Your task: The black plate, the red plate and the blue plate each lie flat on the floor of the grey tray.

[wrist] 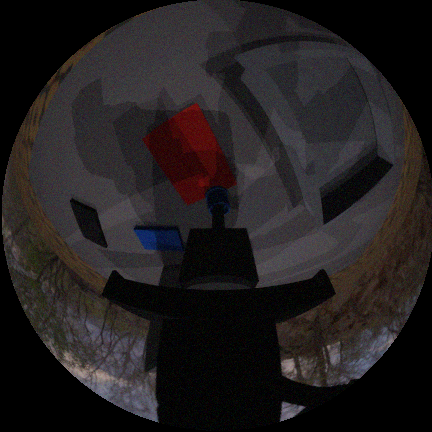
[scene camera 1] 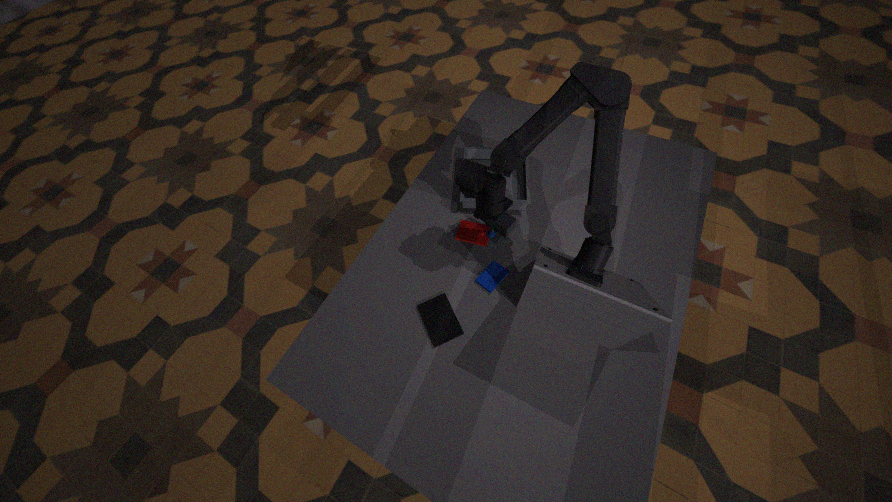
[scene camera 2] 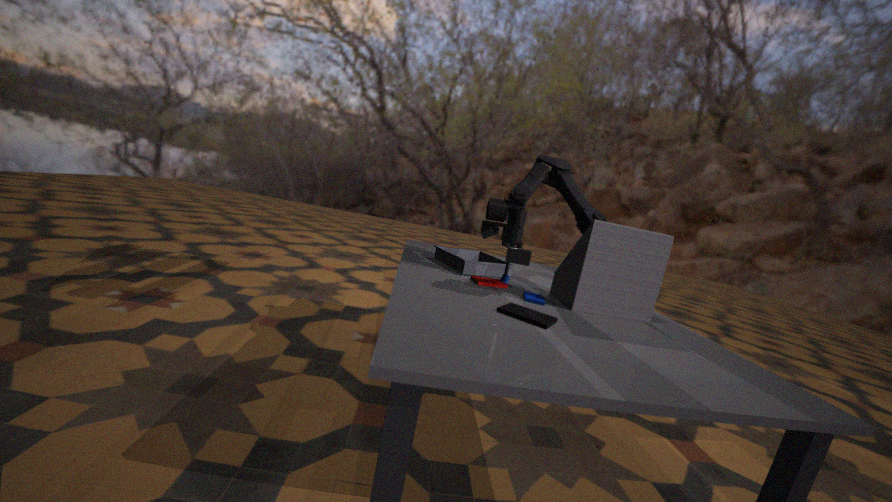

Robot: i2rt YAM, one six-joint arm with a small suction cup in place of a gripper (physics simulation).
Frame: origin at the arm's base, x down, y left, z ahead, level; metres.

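Seen in the pictures: hand, its tool point: (wrist: 217, 194) (scene camera 1: 491, 235) (scene camera 2: 504, 283); arm's base, origin of its link: (scene camera 1: 585, 272) (scene camera 2: 606, 253).
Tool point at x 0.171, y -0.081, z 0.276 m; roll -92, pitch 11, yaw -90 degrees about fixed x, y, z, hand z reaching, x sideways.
Pixels of each thing's top centre, then the offset from my tool point to it. Level surfaces: height alone.
- red plate, centre of its top: (wrist: 189, 159) (scene camera 1: 473, 231) (scene camera 2: 489, 280) dz +0.055, dx -0.006, dy +0.022 m
- grey tray, centre of its top: (wrist: 368, 127) (scene camera 1: 495, 172) (scene camera 2: 473, 255) dz +0.095, dx -0.046, dy -0.200 m
- blue plate, centre of its top: (wrist: 158, 240) (scene camera 1: 492, 275) (scene camera 2: 534, 296) dz -0.069, dx -0.005, dy +0.127 m
- black plate, centre of its top: (scene camera 2: 527, 312) (scene camera 1: 439, 318) (wrist: 86, 226) dz -0.004, dx -0.005, dy +0.317 m
- table, height of its surface: dx +0.004 m
The red plate (scene camera 1: 471, 232) (scene camera 2: 489, 282) (wrist: 187, 153) lies flat on the table, just outside the grey tray (scene camera 2: 450, 257) (wrist: 350, 187). My suction cup (scene camera 1: 492, 234) (scene camera 2: 505, 277) (wrist: 217, 196) is down on the red plate's near corner, right at its edge. The blue plate (scene camera 1: 492, 275) (scene camera 2: 534, 298) (wrist: 158, 238) lies flat on the table a little nearer the arm's base. The black plate (scene camera 1: 439, 319) (scene camera 2: 527, 314) (wrist: 88, 222) lies flat further out towards the table's middle. In the wrist view the tray holds no plate.
A tall grey box (scene camera 2: 620, 268) stands on the table beside the arm's base. The table (scene camera 1: 373, 350) (scene camera 2: 449, 350) stands on a patterned tile floor, and its left edge is close to the plates.
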